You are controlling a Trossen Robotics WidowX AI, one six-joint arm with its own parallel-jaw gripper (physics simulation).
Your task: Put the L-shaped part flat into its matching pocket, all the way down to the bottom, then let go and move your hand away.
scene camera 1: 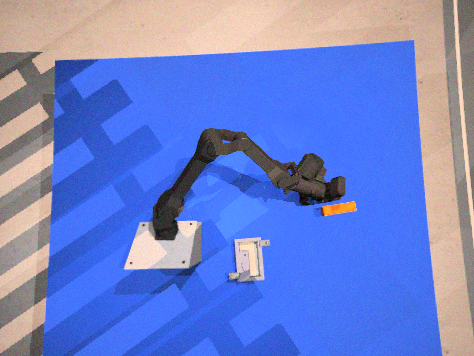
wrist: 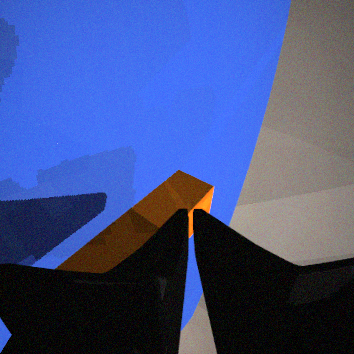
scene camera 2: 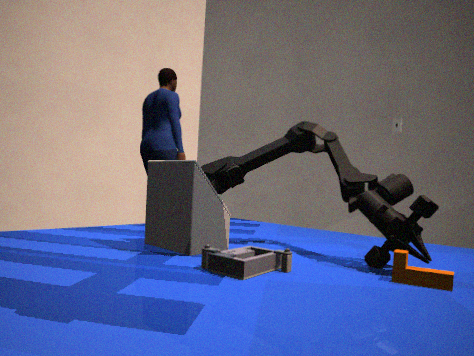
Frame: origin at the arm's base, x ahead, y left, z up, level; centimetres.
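Where they show: gripper, fingertip midpoint: [scene camera 1: 340,198] [wrist: 189,217] [scene camera 2: 429,261]; arm's base, origin of the base link: [scene camera 1: 166,232] [scene camera 2: 198,198].
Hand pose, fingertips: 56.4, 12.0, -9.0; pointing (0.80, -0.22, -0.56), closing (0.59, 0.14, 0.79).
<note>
Each offset is from my fingertips to the top centre of the thing, as dx, dy, dz. "spot": to the spot under its first point. Level surfaces: height alone.
The orange L-shaped part [scene camera 1: 339,209] [scene camera 2: 425,278] [wrist: 167,197] stands on edge on the blue mat, its long arm along the mat and its short arm pointing up in the scene camera 2 view. My gripper [scene camera 1: 328,201] [scene camera 2: 428,260] [wrist: 189,217] is shut, with a thin gap between the fingers and no part in it. Its tips are close beside the part, on the far side in the scene camera 2 view. In the wrist view the fingers hide some of the part. A grey pocket frame {-30.3, -20.7, +0.8} [scene camera 1: 261,265] [scene camera 2: 225,265] rests on the mat, its pale recess facing up.
Small posts {spot: -24.9, -15.4, +0.1} [scene camera 1: 265,243] [scene camera 2: 286,261] stand at two opposite corners of the frame. The arm's grey sloped base [scene camera 1: 160,255] [scene camera 2: 170,205] stands beside it. A person in blue [scene camera 2: 161,122] is behind the base. The blue mat {dz -4.0} [scene camera 1: 350,300] has edges and shadows.
</note>
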